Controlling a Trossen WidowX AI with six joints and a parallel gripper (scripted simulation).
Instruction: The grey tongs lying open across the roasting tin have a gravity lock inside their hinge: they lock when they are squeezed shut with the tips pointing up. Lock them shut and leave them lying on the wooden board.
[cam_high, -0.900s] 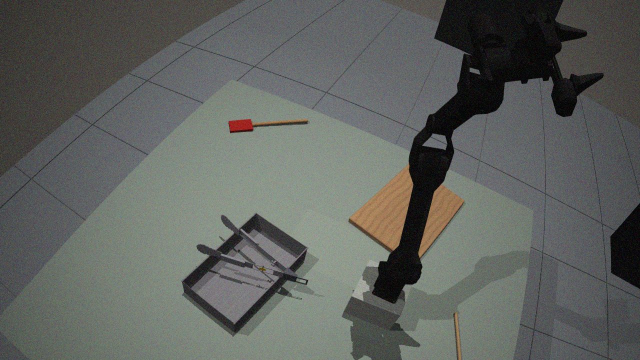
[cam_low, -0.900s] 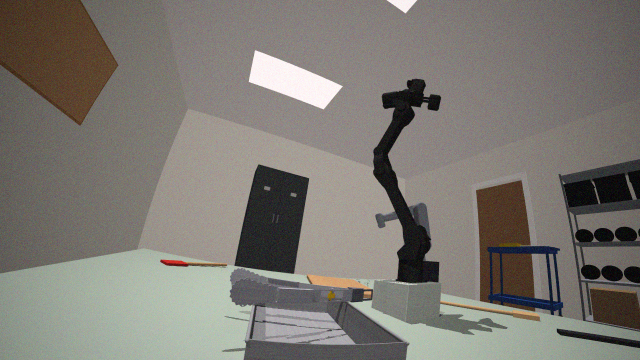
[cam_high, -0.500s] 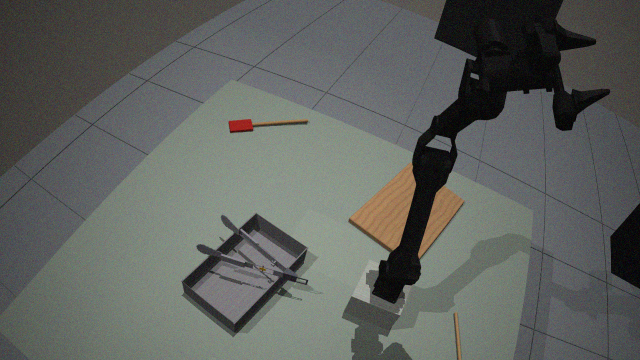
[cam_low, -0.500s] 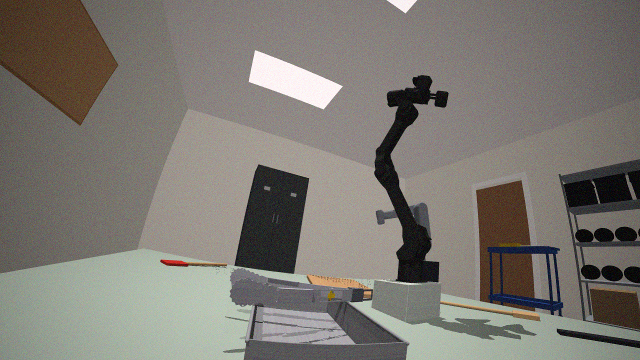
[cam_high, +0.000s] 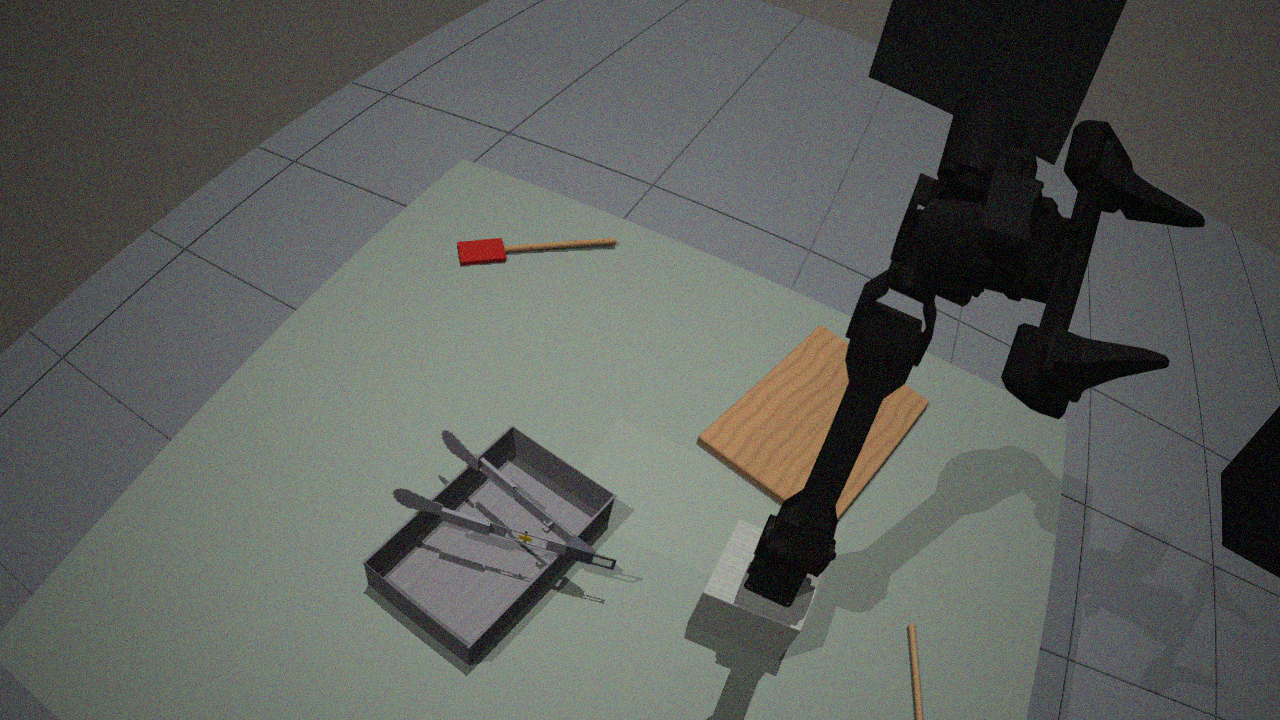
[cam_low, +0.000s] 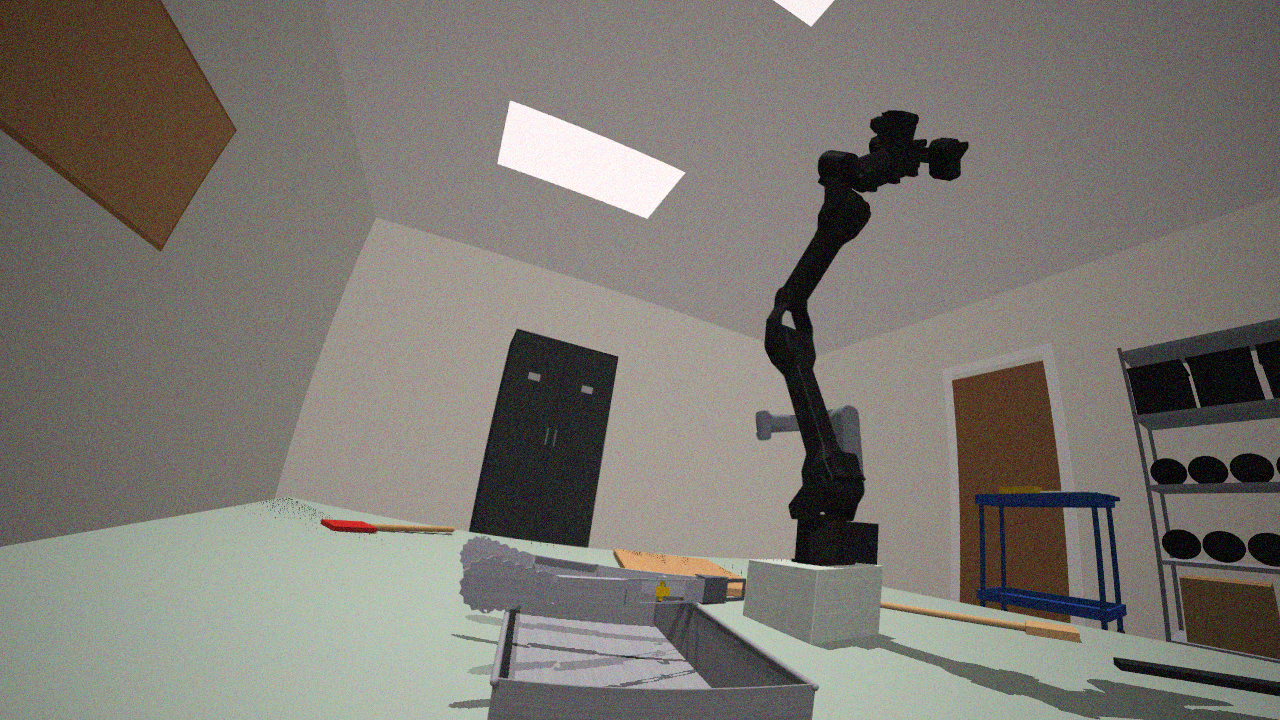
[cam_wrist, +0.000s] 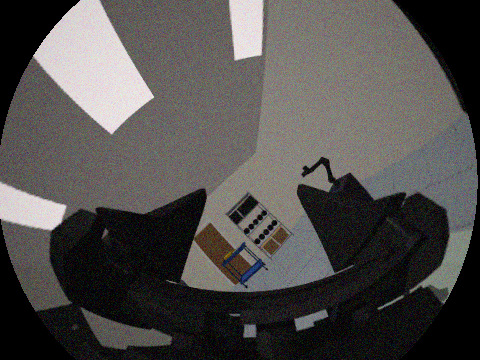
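Right now my gripper tip is 47 cm short of the grey roasting tin, 7 cm to the left of it and 76 cm above it. Round my gripper tip: red spatula 77 cm ahead, 60 cm to the right, 78 cm below; then wooden board 18 cm ahead, 56 cm to the right, 78 cm below.
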